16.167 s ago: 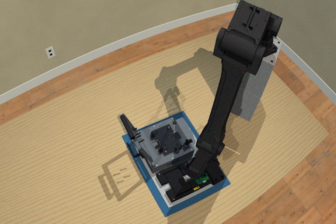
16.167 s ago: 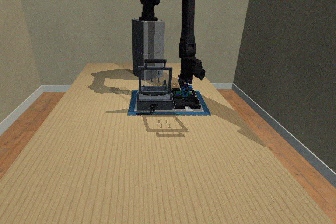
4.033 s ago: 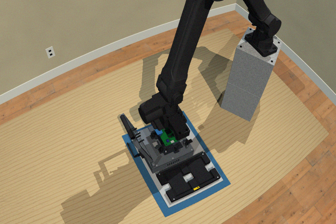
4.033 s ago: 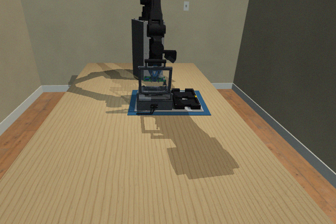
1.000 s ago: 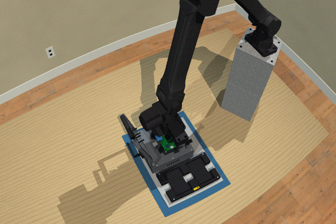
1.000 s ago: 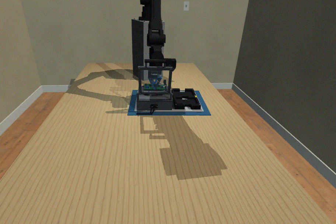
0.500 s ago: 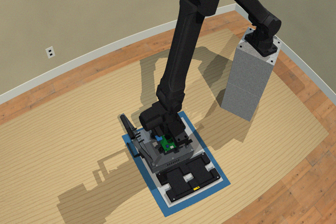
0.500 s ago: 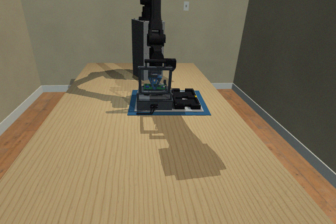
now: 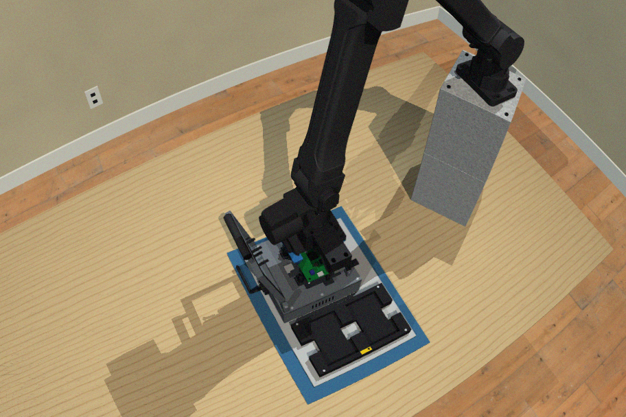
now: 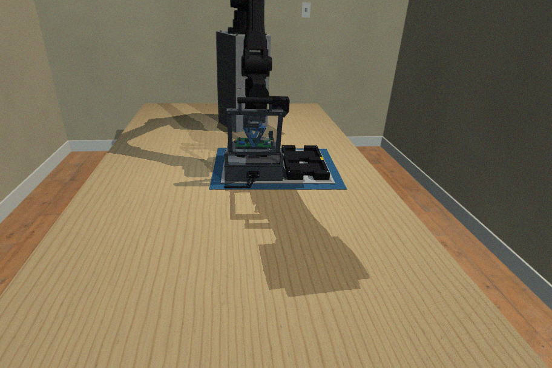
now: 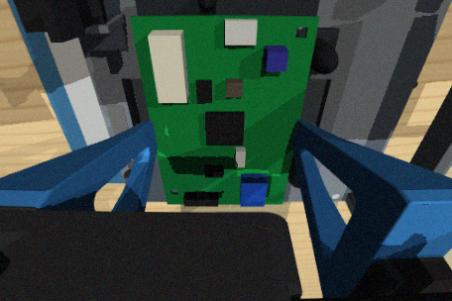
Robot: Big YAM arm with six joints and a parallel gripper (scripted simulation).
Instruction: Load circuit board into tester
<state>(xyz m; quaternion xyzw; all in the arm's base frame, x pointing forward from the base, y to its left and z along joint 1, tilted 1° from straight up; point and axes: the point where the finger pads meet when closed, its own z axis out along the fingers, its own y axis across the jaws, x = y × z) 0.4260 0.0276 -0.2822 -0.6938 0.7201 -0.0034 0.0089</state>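
Right now my hand is right at the green circuit board. Round my hand: grey tester (3 cm to the left, 3 cm ahead, 2 cm above); black latch hook (6 cm to the left, 6 cm behind); lid (12 cm ahead, 9 cm above, 1 cm to the right).
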